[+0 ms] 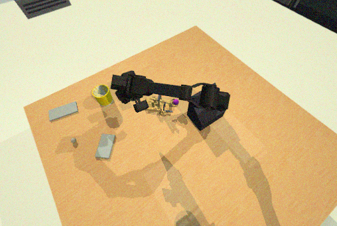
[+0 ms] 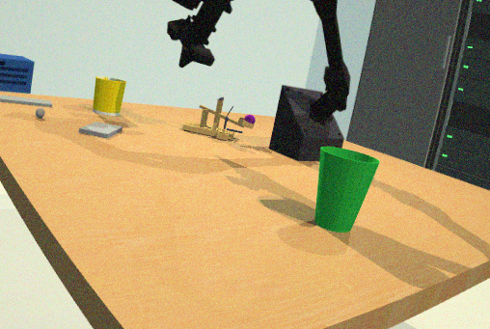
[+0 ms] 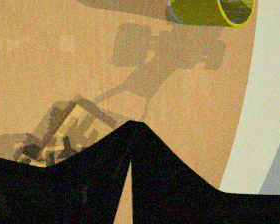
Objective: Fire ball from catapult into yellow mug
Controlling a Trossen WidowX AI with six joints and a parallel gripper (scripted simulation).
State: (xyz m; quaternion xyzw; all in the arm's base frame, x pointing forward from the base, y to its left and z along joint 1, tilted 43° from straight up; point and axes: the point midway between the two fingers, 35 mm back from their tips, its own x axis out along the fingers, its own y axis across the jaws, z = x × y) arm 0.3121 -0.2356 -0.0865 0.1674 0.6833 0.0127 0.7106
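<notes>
My gripper tip is now 190 mm past the purple ball, 110 mm to the right of it and 110 mm above it. From my gripper tip the other things lie so: yellow mug (110 mm ahead, 180 mm to the right, 150 mm below); small grey ball (360 mm ahead, 60 mm to the right, 160 mm below); wooden catapult (130 mm behind, 70 mm to the left, 120 mm below).
</notes>
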